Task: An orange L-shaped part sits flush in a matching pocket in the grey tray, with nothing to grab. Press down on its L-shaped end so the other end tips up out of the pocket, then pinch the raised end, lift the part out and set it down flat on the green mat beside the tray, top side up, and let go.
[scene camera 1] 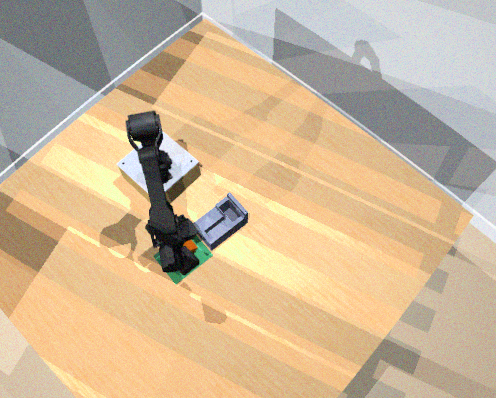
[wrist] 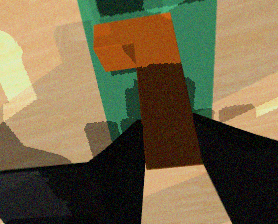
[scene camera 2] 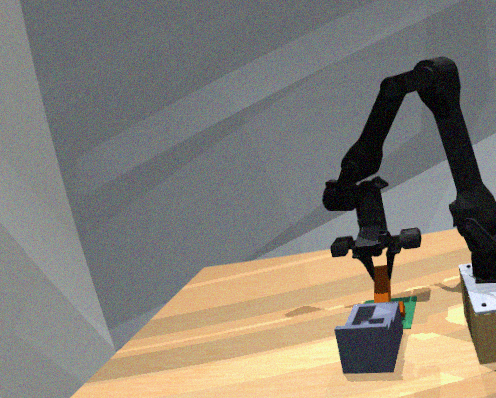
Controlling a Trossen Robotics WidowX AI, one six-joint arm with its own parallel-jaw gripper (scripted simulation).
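Scene:
The gripper is carrying an orange L-shaped part.

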